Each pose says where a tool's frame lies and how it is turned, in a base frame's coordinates. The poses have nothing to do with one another.
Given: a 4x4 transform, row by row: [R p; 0 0 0 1], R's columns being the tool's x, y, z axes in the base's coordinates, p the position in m. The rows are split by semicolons.
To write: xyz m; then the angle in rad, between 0 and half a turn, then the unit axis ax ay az. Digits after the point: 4 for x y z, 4 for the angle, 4 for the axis.
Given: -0.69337, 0.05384, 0.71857, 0.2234; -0.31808, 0.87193, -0.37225, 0.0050; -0.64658, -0.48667, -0.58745, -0.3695; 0, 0, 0, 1
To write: 0.2234, 0.0050, -0.3695, 2.3524, -0.0806, 0.9617, -0.2620
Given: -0.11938, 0.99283, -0.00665, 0.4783; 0.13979, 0.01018, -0.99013, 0.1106; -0.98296, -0.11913, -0.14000, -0.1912; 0, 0, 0, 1
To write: 0.4783, 0.1106, -0.1912, 2.2454, 0.5577, 0.6251, -0.5462
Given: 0.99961, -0.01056, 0.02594, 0.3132; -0.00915, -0.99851, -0.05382, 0.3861; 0.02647, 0.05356, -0.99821, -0.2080; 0, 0, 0, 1
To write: 0.3132, 0.3861, -0.2080, 3.0879, 0.9999, -0.0049, 0.0131
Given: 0.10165, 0.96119, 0.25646, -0.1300; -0.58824, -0.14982, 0.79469, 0.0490; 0.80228, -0.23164, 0.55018, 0.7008; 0, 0, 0, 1
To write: -0.1300, 0.0490, 0.7008, 1.8224, -0.5299, -0.2818, -0.7999
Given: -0.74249, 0.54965, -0.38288, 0.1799; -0.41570, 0.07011, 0.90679, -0.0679; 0.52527, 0.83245, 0.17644, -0.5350; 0, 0, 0, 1
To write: 0.1799, -0.0679, -0.5350, 2.4158, -0.0560, -0.6841, -0.7272
